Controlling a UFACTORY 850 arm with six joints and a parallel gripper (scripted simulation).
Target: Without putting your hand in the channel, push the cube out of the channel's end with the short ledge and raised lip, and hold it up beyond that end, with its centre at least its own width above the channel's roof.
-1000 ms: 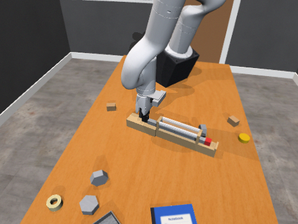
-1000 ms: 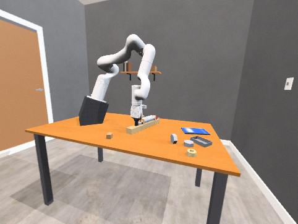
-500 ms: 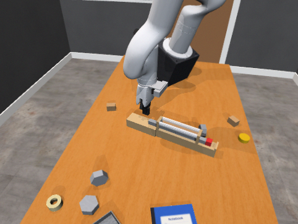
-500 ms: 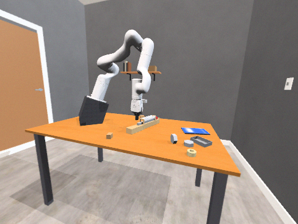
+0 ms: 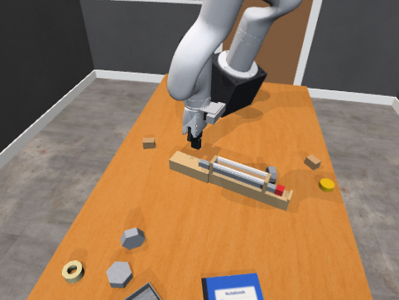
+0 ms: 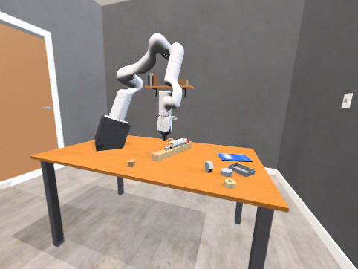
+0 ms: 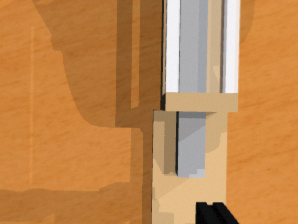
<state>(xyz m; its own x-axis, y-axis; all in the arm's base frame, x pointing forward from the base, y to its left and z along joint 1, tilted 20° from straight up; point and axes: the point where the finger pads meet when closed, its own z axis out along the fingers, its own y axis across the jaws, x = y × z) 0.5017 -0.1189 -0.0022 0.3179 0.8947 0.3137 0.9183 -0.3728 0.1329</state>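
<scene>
The red cube lies 29 cm to the left of my hand, 10 cm ahead of it and 8 cm below it. Also, from my hand: tan cube (21 cm to the right, 12 cm below, 12 cm behind); yellow disc (47 cm to the left, 13 cm below); grey rod (8 cm to the left, 8 cm below, 3 cm ahead).
</scene>
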